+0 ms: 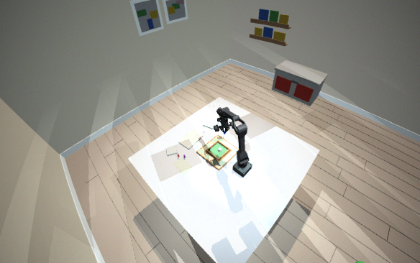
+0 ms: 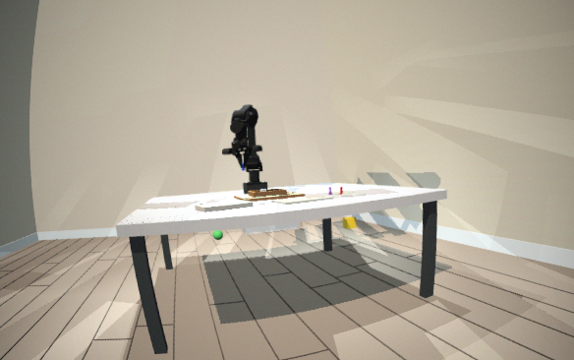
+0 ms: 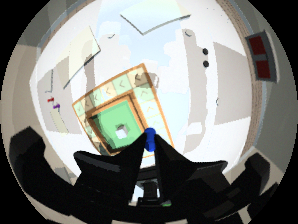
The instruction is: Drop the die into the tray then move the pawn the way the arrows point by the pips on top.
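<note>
Now: gripper tip 12 cm above the white die, 10 cm to the right of it and 3 cm past it. Also, from my gripper tip: blue pawn: 1 cm above; then red pawn: 40 cm to the left, 21 cm ahead, 13 cm below; then purple pawn: 36 cm to the left, 16 cm ahead, 13 cm below.
</note>
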